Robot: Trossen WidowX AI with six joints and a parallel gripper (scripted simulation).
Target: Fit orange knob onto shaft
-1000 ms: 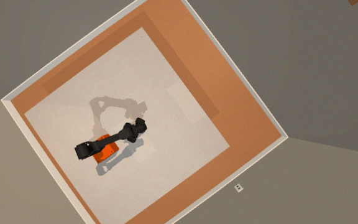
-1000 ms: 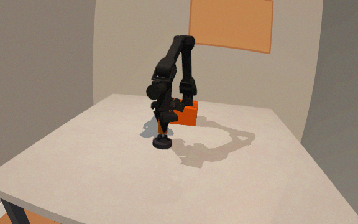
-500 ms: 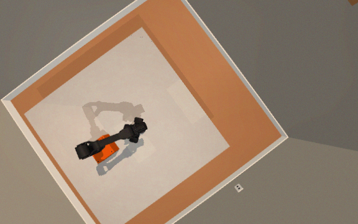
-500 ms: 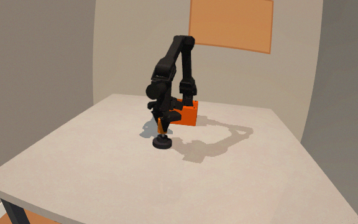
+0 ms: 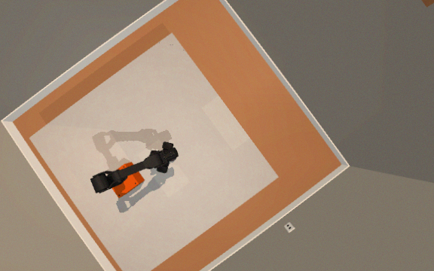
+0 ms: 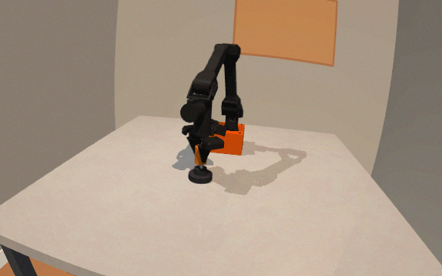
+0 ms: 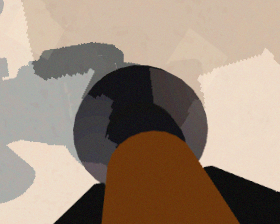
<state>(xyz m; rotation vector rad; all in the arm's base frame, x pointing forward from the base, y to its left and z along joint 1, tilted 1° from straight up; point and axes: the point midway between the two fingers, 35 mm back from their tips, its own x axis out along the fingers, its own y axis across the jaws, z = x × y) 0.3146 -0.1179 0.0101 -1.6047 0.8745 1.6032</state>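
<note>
The orange knob is 30 mm above my gripper tip. From my gripper tip the other things lie so: round dark pedestal 40 mm below.
</note>
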